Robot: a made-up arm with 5 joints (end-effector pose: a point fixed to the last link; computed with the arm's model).
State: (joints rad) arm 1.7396 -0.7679 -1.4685 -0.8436 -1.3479
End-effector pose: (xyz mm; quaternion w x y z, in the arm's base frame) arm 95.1 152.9 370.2 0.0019 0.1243 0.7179 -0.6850
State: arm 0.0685 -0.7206 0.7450 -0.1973 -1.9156
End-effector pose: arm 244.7 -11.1 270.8 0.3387 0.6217 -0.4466 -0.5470
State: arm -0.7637 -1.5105 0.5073 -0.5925 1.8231
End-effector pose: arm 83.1 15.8 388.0 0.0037 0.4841 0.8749 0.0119
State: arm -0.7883 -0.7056 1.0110 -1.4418 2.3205
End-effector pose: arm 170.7 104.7 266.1 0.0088 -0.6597 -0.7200 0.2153
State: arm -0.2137 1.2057 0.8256 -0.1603 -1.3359
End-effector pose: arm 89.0 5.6 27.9 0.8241 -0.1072 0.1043 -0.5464
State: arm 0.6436 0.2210 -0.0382 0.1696 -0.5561
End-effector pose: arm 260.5 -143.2 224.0 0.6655 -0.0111 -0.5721 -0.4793
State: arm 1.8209 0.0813 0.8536 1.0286 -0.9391
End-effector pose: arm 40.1 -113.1 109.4 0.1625 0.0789 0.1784 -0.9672
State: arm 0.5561 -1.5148 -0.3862 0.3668 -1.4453
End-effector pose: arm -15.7 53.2 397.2 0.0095 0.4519 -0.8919 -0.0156
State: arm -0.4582 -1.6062 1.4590 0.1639 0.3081
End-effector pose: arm 190.4 61.5 236.6 0.6676 0.0696 -0.6977 0.2504
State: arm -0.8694 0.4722 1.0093 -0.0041 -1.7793
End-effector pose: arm 126.9 71.3 61.4 0.8864 0.0455 -0.0103 -0.4606
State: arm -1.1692 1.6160 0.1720 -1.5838 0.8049
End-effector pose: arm 110.9 103.6 23.3 0.4430 0.1294 -0.6179 0.6365
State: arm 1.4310 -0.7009 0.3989 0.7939 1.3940
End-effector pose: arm 92.0 -163.4 286.9 0.8572 -0.5051 -0.0933 -0.0367
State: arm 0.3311 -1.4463 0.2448 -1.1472 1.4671
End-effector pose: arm 36.0 12.1 390.7 0.3245 0.7101 0.5933 0.1962
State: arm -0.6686 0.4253 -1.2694 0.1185 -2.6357
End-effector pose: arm 218.3 120.0 394.3 0.2189 0.9069 0.0962 -0.3469
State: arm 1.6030 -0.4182 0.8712 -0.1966 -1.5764
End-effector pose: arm 63.0 -185.2 198.1 0.0342 -0.0067 0.6109 0.7910
